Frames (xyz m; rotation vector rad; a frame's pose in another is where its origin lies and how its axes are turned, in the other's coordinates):
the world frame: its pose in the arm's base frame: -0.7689 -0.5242 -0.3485 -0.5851 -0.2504 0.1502
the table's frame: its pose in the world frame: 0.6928 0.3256 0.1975 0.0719 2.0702 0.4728
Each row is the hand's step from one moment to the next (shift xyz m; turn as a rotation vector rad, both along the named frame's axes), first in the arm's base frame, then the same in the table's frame.
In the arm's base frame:
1: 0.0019 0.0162 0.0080 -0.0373 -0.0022 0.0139
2: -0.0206 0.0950 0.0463 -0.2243 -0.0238 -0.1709
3: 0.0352 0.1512 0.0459 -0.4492 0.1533 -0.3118
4: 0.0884 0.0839 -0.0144 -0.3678 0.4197 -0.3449
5: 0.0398 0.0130 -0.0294 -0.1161 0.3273 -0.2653
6: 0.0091 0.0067 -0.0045 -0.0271 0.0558 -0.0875
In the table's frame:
1: -0.0133 0.0123 0.0018 -0.0007 0.0055 -0.0395
2: -0.0678 0.0817 -0.0180 0.2266 0.0882 -0.1447
3: -0.1031 0.1170 0.0434 0.3578 0.3538 -0.2632
4: -0.0419 0.0547 0.1015 0.2720 0.5834 -0.1267
5: 0.0101 0.0077 0.0496 0.1586 0.4035 0.0550
6: -0.0010 0.0046 0.0112 0.0669 0.0818 0.0185

